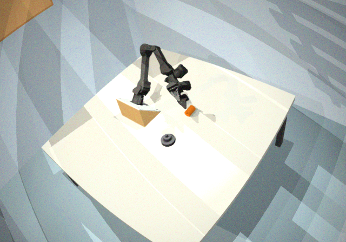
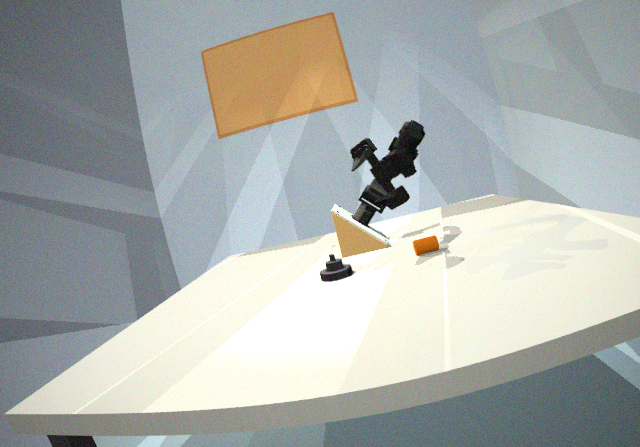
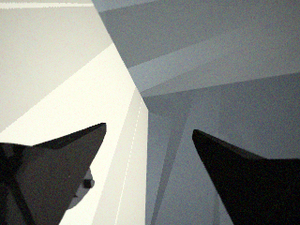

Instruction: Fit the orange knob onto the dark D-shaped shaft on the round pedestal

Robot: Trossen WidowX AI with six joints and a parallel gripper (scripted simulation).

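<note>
My gripper tip is 19 cm above the orange knob, 13 cm to the right of it and 6 cm past it. Also, from my gripper tip: round dark pedestal: 18 cm below, 11 cm to the right, 6 cm behind.
</note>
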